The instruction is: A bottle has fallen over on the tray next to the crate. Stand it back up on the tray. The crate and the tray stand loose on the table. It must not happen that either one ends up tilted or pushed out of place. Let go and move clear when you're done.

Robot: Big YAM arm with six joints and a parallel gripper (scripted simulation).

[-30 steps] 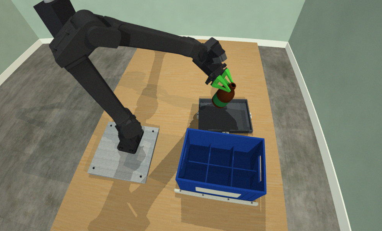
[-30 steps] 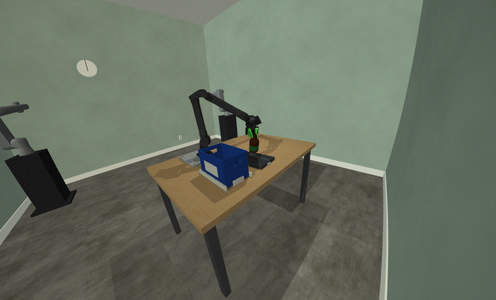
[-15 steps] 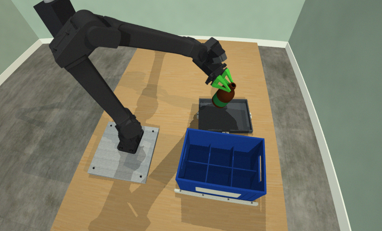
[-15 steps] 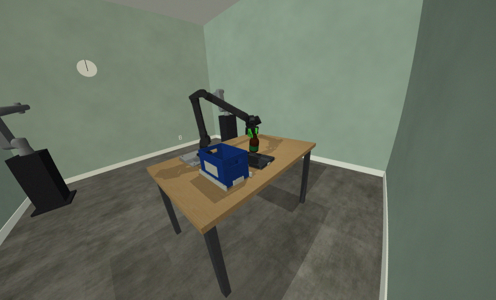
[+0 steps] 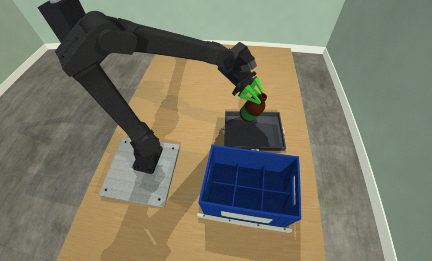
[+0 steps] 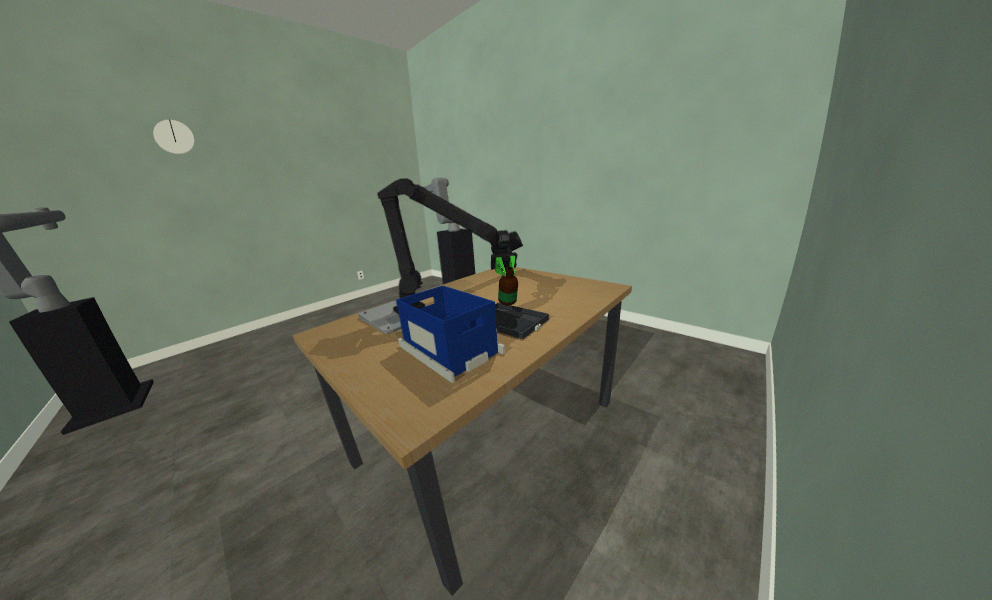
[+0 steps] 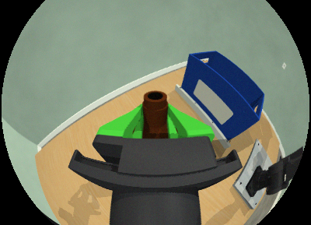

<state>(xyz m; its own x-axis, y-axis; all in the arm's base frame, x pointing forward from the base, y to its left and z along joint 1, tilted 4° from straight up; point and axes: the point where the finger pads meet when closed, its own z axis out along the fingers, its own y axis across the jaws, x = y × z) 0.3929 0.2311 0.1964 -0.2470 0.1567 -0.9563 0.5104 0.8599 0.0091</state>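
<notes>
Now: the brown bottle 2 cm behind my hand, 1 cm to the left of it and 5 cm below it. From my hand the other things lie so: blue crate (29 cm to the right, 11 cm below); then dark grey tray (1 cm to the right, 18 cm below).
</notes>
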